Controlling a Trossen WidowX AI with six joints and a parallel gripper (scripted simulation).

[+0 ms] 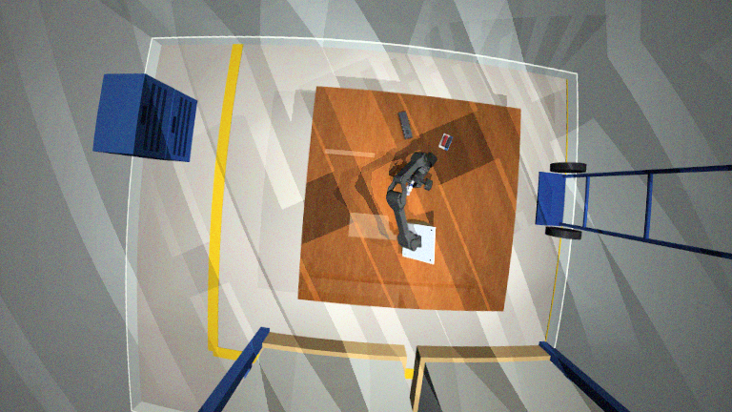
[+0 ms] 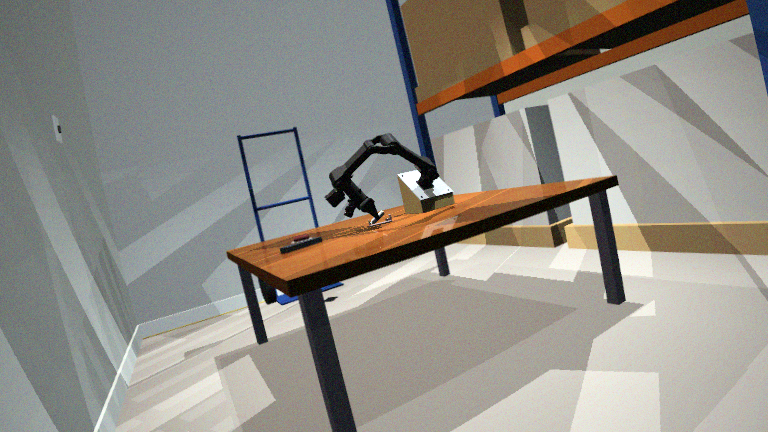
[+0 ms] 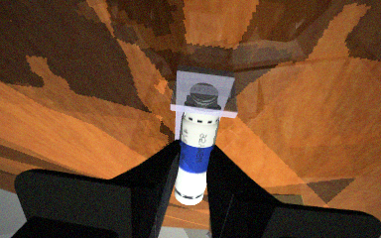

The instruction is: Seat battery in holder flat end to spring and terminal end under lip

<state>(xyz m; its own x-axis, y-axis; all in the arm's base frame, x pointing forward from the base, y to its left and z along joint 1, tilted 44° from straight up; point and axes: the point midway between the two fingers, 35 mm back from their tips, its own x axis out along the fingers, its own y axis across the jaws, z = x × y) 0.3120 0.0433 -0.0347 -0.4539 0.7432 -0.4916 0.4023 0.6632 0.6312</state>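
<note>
Right now my gripper tip is 10 mm below the battery. Round my gripper tip: dark bar 360 mm ahead, 20 mm to the left, 10 mm below; then white card 270 mm ahead, 220 mm to the right, 20 mm below.
</note>
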